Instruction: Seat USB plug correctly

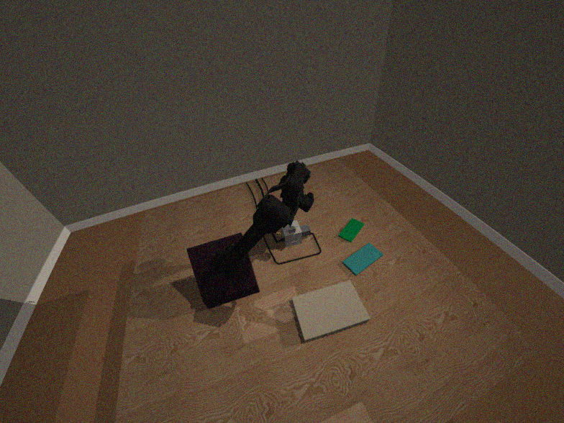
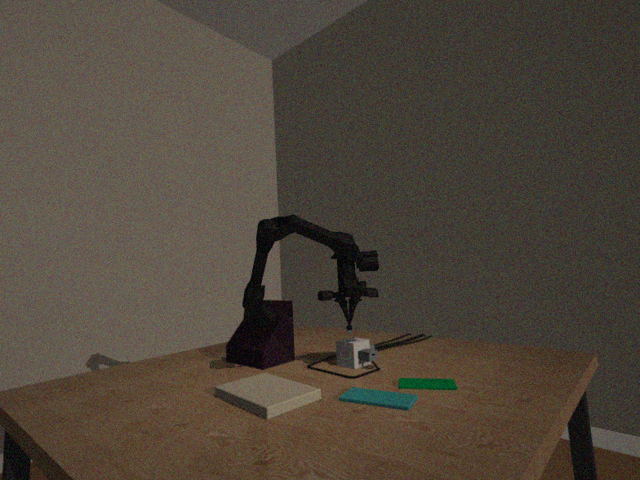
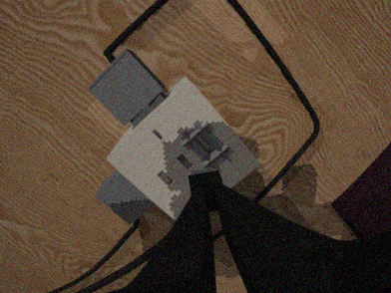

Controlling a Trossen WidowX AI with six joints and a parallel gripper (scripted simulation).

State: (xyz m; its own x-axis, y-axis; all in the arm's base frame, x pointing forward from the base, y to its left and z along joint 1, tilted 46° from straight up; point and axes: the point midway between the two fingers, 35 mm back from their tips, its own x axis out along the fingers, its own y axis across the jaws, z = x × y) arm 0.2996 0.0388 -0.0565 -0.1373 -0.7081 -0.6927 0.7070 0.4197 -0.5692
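Right now my gripper tip is 20 mm above the USB plug. The rest, counted from my gripper tip: green flat block: 270 mm ahead, 130 mm below, 90 mm to the right; pale flat box: 340 mm to the right, 120 mm below, 40 mm behind; teal card: 240 mm to the right, 200 mm ahead, 130 mm below.
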